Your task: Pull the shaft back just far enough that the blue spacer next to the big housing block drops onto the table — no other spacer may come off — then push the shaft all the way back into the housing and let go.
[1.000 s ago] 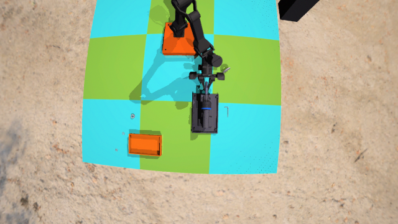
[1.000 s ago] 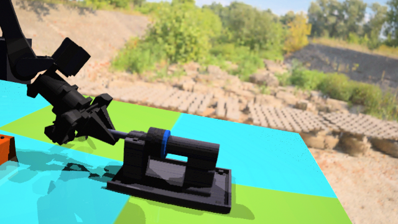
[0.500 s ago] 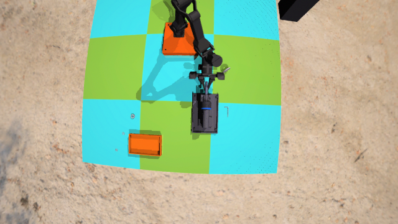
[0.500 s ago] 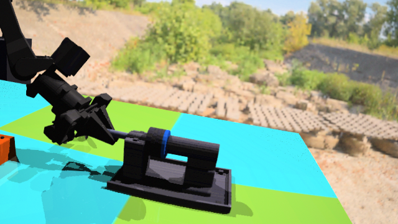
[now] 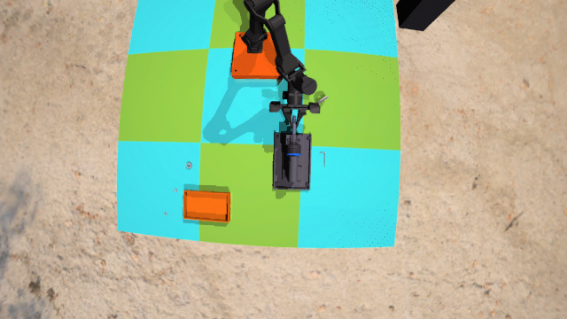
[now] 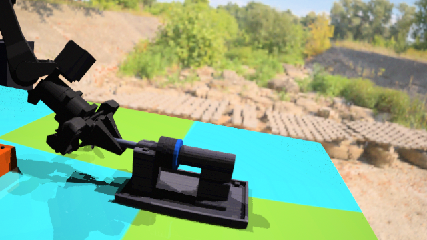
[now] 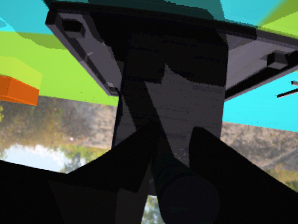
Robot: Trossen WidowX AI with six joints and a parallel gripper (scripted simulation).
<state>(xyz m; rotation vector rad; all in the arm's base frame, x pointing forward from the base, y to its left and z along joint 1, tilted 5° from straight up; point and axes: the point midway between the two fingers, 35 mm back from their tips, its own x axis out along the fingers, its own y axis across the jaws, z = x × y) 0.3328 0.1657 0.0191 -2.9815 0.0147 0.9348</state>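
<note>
Right now my gripper tip is 6 cm short of the shaft and 2 cm below it. Round my gripper tip: blue spacer: 10 cm ahead, 2 cm above; black spacer: 9 cm ahead, 2 cm above; nut: 44 cm to the right, 15 cm ahead, 6 cm below.
</note>
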